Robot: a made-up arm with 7 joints.
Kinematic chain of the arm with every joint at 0, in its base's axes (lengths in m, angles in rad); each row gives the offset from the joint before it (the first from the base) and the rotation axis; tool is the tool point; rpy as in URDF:
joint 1: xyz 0 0 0.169 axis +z
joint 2: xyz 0 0 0 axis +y
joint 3: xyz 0 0 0.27 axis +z
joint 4: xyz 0.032 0 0 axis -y
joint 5: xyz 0.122 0 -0.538 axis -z
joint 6: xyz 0 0 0 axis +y
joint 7: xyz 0.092 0 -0.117 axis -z
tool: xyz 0 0 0 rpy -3.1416 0 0
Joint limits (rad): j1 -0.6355..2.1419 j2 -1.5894..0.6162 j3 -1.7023..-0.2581 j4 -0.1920..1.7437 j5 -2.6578..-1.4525 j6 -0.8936..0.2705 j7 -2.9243..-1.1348
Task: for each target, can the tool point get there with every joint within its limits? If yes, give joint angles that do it. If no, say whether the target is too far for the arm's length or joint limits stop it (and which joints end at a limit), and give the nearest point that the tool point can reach.
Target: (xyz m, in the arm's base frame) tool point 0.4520 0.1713 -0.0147
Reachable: yes | joints 1.4823 -0.1180 -1.3432 0.6482 -2.2190 -0.1259 -2.1427
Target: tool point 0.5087 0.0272 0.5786
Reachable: yes | joints 0.8821 -0.6371 -0.8248 1.1852 -1.8199 -0.4155 -2.5733
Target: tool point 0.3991 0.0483 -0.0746
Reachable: yes | joints 1.2634 0.2123 -1.2268 0.6539 -2.4973 -0.4040 -2.1707
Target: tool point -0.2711 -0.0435 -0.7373
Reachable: no: joint limits stop it (at a limit: joint 1, joint 2, joint 5, joint 6) | nearest point -0.1012 -0.0751 -0.2733 | short by 0.495 m
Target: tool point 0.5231 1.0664 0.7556
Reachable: no: too far | nearest point 0.3356 0.6841 0.5453 | short by 0.475 m
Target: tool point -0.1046 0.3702 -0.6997
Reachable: no: joint limits stop it (at a limit: joint 2, joint 3, joint 5, joint 6) | nearest point -0.0841 0.2976 -0.3046 | short by 0.402 m
